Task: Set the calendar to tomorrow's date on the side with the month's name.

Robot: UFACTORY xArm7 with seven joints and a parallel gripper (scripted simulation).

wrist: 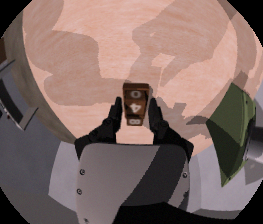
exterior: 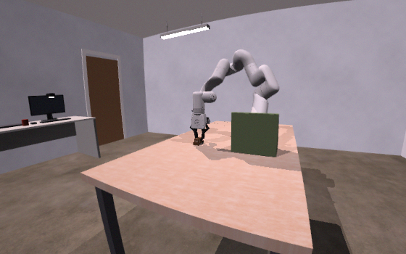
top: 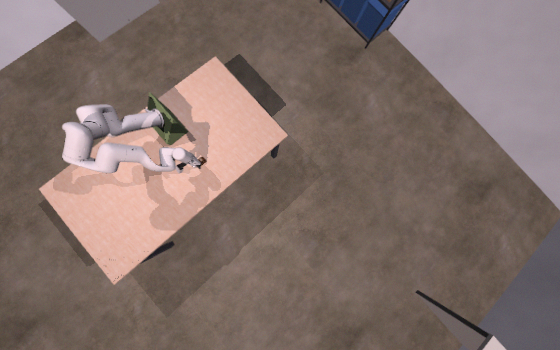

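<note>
Now: the digit cube 3 cm below my hand. Also, from my hand: tray 4 cm below, 2 cm to the left; calendar cube 3 cm to the left, 3 cm below.
</note>
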